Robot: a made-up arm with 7 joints.
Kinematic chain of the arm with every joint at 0, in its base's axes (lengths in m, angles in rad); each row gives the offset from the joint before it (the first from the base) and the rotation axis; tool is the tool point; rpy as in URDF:
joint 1: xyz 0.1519 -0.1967 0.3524 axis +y
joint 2: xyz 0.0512 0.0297 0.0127 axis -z
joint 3: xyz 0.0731 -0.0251 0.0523 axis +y
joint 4: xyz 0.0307 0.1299 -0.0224 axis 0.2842 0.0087 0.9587
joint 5: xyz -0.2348 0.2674 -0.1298 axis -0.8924 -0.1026 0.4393
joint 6: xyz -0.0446 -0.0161 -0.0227 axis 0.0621 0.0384 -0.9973
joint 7: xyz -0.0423 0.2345 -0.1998 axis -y
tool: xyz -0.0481 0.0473 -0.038 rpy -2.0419 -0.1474 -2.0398
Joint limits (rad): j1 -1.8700..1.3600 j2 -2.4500..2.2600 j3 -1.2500..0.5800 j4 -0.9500..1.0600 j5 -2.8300..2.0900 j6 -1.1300..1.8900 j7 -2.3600..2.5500
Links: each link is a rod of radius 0.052 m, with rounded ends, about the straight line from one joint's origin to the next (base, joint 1, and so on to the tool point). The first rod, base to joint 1, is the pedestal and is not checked.
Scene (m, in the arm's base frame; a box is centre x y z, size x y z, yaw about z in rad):
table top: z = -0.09
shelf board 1: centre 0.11 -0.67 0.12 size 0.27 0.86 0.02 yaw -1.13
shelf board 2: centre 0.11 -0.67 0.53 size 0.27 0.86 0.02 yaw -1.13
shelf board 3: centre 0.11 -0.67 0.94 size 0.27 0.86 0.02 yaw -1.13
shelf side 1: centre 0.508 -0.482 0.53 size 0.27 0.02 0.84 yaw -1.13
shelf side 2: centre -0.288 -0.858 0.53 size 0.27 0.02 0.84 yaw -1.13
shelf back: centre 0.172 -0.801 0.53 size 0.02 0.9 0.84 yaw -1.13
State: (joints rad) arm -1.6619 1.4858 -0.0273 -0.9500 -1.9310 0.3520 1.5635
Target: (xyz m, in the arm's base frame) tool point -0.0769 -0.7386 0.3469
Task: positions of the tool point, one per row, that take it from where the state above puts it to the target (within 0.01 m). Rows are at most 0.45 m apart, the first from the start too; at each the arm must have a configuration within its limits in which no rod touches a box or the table.
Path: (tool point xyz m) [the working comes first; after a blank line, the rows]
Joints at the target: -0.3004 -1.0349 0.5800 1.0600 0.1002 -1.1300 2.2104
Straight joint move there: touches shelf board 3.

1: 0.0304 -0.4977 0.7684
2: -0.0070 -0.4001 0.7536
3: 0.1215 -0.2163 0.9731
4: 0.3272 0.1047 1.0016
5: 0.4216 0.4394 0.7655
6: 0.2617 0.6121 0.4005
7: -0.0881 0.5119 0.1467
8: -0.3837 0.1775 0.1305
9: -0.4163 -0.2201 0.2607
10: -0.1956 -0.4871 0.3469
11: -0.1639 -0.6171 0.3138
12: -0.0769 -0.7386 0.3469

